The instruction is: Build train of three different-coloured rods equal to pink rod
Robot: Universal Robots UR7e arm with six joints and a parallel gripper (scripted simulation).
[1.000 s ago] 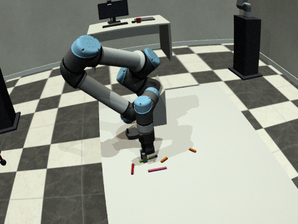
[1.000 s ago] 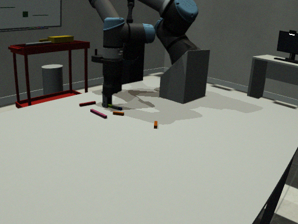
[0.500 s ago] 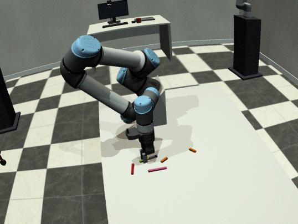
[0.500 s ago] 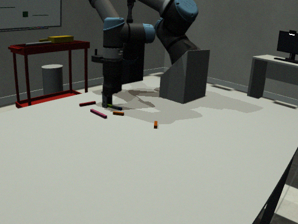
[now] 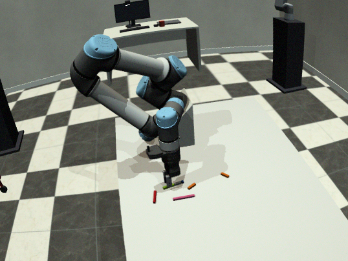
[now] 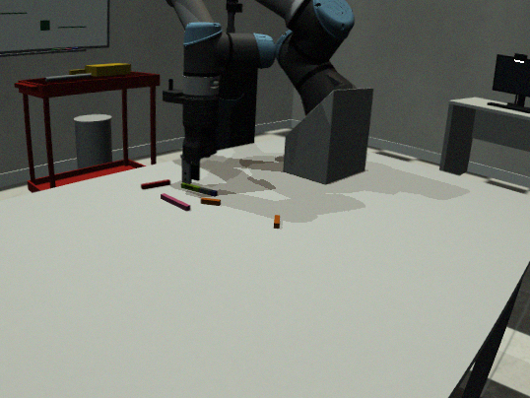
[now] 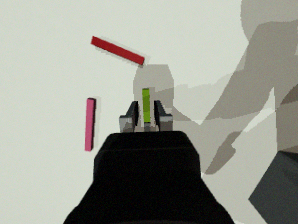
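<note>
My hand is 3 cm above the lime rod. Round my hand: red rod (4 cm ahead, 7 cm to the right, 3 cm below); grey rod (4 cm to the left, 3 cm below); blue rod (1 cm behind, 6 cm to the left, 3 cm below).
</note>
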